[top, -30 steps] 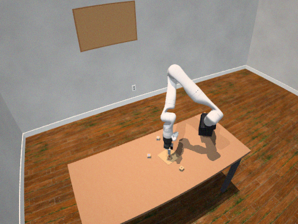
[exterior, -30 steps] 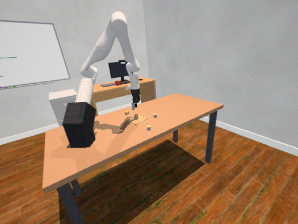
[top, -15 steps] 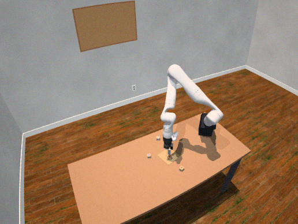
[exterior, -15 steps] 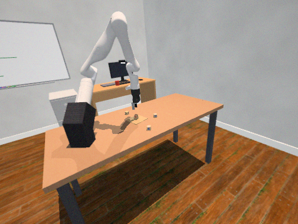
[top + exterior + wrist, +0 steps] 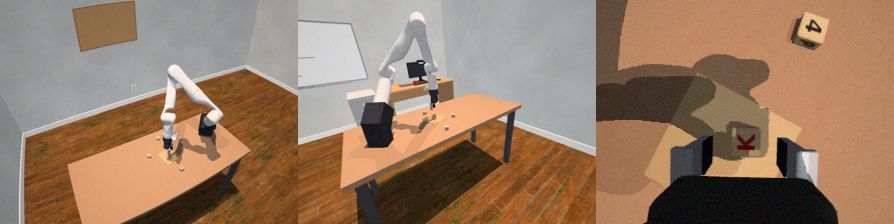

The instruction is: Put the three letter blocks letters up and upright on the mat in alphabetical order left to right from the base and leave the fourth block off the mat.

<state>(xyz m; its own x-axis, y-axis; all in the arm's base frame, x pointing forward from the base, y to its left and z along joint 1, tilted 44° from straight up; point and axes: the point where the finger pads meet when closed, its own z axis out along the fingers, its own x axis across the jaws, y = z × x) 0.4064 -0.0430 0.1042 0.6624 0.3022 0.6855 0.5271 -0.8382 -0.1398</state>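
My gripper is now 90 mm above the block. From my hand the other things lie so: pale square mat: 110 mm below, 30 mm to the right, 10 mm behind.
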